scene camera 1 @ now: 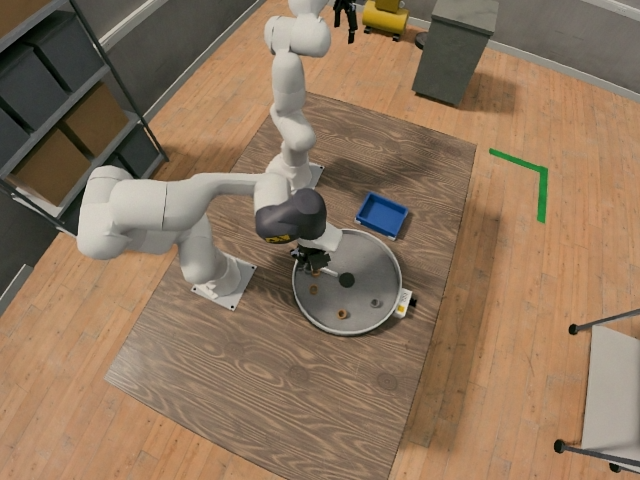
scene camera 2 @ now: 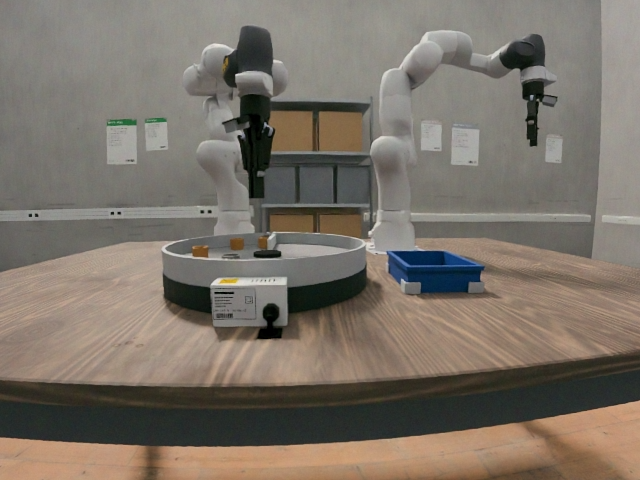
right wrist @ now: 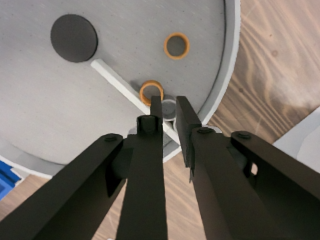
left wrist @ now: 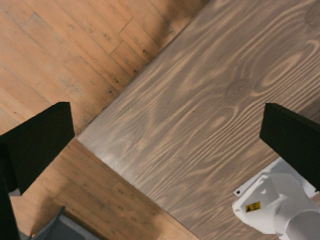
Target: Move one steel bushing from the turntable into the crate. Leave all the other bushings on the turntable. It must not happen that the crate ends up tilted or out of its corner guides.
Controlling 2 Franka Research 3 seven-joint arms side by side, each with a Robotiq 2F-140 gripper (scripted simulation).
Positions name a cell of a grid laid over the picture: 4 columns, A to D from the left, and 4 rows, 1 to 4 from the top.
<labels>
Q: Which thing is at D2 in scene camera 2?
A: My left gripper.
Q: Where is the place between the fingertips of my right gripper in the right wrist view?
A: C2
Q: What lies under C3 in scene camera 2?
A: A blue crate.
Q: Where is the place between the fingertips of my right gripper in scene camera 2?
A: At B2
</labels>
